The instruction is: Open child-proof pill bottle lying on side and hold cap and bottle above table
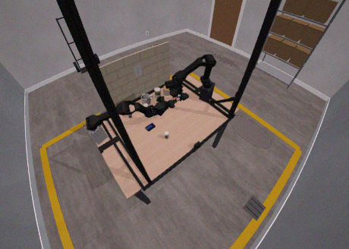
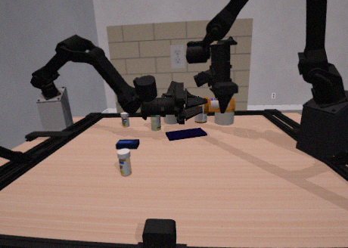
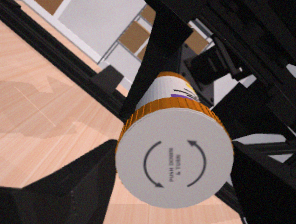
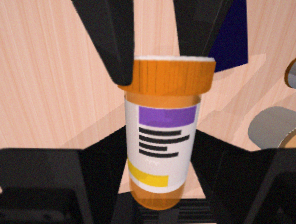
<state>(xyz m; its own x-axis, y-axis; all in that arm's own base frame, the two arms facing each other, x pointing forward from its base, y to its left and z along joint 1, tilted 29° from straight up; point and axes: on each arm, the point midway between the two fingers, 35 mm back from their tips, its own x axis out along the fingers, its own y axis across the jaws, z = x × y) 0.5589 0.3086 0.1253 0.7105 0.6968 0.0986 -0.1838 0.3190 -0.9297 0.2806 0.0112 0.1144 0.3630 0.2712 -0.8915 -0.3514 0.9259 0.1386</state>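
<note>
The white push-and-turn cap is 3 cm to the right of my left hand and 1 cm ahead of it. Also, from my left hand: brick panel: 35 cm ahead, 15 cm to the left, 9 cm above.
Now: the white push-and-turn cap 1 cm behind my right hand, 5 cm to the left of it and 1 cm below it. Round my right hand: brick panel: 33 cm ahead, 23 cm to the left, 8 cm above.
</note>
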